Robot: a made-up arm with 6 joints. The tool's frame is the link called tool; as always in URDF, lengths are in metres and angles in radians. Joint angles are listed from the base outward.
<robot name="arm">
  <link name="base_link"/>
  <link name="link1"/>
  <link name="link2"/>
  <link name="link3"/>
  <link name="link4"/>
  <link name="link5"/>
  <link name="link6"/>
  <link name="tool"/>
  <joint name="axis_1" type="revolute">
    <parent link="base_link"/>
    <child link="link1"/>
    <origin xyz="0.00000 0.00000 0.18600"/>
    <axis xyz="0 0 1"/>
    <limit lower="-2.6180" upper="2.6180"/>
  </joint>
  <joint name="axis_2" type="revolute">
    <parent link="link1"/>
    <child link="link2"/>
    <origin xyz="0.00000 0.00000 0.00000"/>
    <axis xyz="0.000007 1 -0.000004"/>
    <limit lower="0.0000" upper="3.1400"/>
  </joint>
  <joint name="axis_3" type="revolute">
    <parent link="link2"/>
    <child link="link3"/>
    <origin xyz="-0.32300 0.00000 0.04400"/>
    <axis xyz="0.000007 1 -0.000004"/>
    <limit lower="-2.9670" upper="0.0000"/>
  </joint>
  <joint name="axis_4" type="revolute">
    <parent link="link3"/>
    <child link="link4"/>
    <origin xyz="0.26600 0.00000 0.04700"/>
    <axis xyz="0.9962 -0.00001 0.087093"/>
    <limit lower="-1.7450" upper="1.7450"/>
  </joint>
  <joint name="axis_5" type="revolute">
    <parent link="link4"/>
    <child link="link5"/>
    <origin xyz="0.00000 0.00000 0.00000"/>
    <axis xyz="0.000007 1 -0.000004"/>
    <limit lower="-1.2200" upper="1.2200"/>
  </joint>
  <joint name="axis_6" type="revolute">
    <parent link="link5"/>
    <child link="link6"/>
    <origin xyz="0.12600 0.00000 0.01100"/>
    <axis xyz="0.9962 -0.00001 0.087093"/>
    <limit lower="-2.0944" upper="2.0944"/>
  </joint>
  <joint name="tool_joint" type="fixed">
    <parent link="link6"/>
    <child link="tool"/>
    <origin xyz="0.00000 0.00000 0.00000" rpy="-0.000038 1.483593 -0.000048"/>
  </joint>
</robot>
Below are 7 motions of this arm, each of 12 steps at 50 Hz.
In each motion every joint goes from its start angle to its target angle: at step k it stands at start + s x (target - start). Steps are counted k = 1, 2, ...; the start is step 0. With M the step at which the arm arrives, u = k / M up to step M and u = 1 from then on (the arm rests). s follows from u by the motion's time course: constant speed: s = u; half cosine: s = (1 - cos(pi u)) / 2; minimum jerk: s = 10 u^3 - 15 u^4 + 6 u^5.
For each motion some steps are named. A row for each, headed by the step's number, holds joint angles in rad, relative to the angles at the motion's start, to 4 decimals.
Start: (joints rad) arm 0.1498 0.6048 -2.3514 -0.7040 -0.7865 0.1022
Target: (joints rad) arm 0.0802 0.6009 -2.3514 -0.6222 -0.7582 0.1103
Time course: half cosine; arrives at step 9
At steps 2, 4, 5, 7, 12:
2: -0.0081 -0.0005 0.0000 0.0096 0.0033 0.0009
4: -0.0288 -0.0016 0.0000 0.0338 0.0117 0.0033
5: -0.0408 -0.0023 0.0000 0.0480 0.0166 0.0048
7: -0.0615 -0.0034 0.0000 0.0722 0.0250 0.0072
12: -0.0696 -0.0039 0.0000 0.0818 0.0283 0.0081

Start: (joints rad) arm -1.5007 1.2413 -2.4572 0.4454 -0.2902 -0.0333
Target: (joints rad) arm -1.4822 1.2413 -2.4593 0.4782 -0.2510 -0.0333
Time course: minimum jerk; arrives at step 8
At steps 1, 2, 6, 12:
1: 0.0003 0.0000 0.0000 0.0005 0.0006 0.0000
2: 0.0019 0.0000 -0.0002 0.0034 0.0041 0.0000
6: 0.0166 0.0000 -0.0019 0.0294 0.0351 0.0000
12: 0.0185 0.0000 -0.0021 0.0328 0.0392 0.0000

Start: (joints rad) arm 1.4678 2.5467 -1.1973 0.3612 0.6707 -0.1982
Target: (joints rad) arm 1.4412 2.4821 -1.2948 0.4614 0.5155 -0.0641
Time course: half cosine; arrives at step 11
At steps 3, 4, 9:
3: -0.0046 -0.0111 -0.0168 0.0173 -0.0268 0.0231
4: -0.0078 -0.0189 -0.0285 0.0293 -0.0454 0.0392
9: -0.0245 -0.0595 -0.0898 0.0922 -0.1429 0.1235

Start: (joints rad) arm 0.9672 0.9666 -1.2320 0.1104 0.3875 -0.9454
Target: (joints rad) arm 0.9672 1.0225 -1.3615 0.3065 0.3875 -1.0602
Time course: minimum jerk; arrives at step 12
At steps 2, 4, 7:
2: 0.0000 0.0020 -0.0046 0.0070 0.0000 -0.0041
4: 0.0000 0.0117 -0.0272 0.0412 0.0000 -0.0241
7: 0.0000 0.0365 -0.0846 0.1281 0.0000 -0.0750

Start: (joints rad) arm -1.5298 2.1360 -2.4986 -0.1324 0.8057 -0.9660
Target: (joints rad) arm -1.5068 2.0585 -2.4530 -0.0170 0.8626 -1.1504
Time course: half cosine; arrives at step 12
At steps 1, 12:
1: 0.0004 -0.0013 0.0008 0.0020 0.0010 -0.0031
12: 0.0230 -0.0775 0.0456 0.1154 0.0569 -0.1844

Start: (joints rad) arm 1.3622 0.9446 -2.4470 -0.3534 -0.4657 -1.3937
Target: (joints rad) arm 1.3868 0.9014 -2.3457 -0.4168 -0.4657 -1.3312
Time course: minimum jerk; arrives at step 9
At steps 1, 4, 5, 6, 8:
1: 0.0003 -0.0005 0.0012 -0.0007 0.0000 0.0007
4: 0.0098 -0.0171 0.0402 -0.0251 0.0000 0.0248
5: 0.0148 -0.0261 0.0611 -0.0383 0.0000 0.0377
6: 0.0194 -0.0341 0.0800 -0.0501 0.0000 0.0494
8: 0.0243 -0.0427 0.1001 -0.0627 0.0000 0.0618

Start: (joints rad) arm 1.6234 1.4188 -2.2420 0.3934 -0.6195 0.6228
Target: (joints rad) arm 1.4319 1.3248 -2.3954 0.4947 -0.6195 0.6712
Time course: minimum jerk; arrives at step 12
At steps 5, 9, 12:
5: -0.0664 -0.0326 -0.0532 0.0351 0.0000 0.0168
9: -0.1717 -0.0843 -0.1375 0.0908 0.0000 0.0434
12: -0.1915 -0.0940 -0.1534 0.1013 0.0000 0.0484

